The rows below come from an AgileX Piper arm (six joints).
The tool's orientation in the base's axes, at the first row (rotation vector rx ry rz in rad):
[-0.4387 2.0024 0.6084]
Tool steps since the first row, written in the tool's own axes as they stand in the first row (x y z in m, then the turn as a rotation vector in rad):
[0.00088 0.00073 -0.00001 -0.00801 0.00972 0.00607]
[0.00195 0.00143 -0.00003 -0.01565 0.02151 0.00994]
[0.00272 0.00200 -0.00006 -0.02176 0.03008 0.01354]
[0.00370 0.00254 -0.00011 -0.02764 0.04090 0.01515]
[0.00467 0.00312 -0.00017 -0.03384 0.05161 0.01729]
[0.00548 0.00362 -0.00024 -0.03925 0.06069 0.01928]
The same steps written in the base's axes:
[-0.00081 0.00054 -0.00060 0.00283 0.01186 0.00684]
[-0.00171 0.00103 -0.00136 0.00284 0.02410 0.01475]
[-0.00240 0.00144 -0.00189 0.00366 0.03349 0.02066]
[-0.00319 0.00179 -0.00261 0.00178 0.04352 0.02773]
[-0.00400 0.00217 -0.00330 0.00047 0.05380 0.03483]
[-0.00470 0.00249 -0.00386 -0.00044 0.06262 0.04092]

